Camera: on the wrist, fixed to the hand. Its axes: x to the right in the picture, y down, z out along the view.
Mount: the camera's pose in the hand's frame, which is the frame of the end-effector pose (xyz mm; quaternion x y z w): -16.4 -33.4 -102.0 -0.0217 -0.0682 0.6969 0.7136
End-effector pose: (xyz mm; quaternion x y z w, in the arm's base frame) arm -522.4 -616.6 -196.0 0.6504 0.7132 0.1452 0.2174
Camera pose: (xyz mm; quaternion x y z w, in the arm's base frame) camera -601.2 -628.9 -122.3 0.9663 0.0377 0.2262 0.1167
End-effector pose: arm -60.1 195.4 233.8 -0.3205 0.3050 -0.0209 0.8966
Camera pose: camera -125.3 115.4 200.1 -0.0370 0.3803 0.6384 0.6682
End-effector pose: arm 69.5 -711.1 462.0 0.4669 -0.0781 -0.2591 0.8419
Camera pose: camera 81.5 -641.0 379.9 0.2428 -0.4329 0.3683 0.7861
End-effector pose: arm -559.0 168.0 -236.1 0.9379 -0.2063 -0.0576 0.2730
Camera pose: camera -539.5 250.2 -168.0 0.5156 -0.8182 0.0807 0.2412
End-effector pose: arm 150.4 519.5 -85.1 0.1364 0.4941 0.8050 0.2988
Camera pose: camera 122.3 447.7 -161.6 -0.4901 -0.2197 -0.7841 0.3111
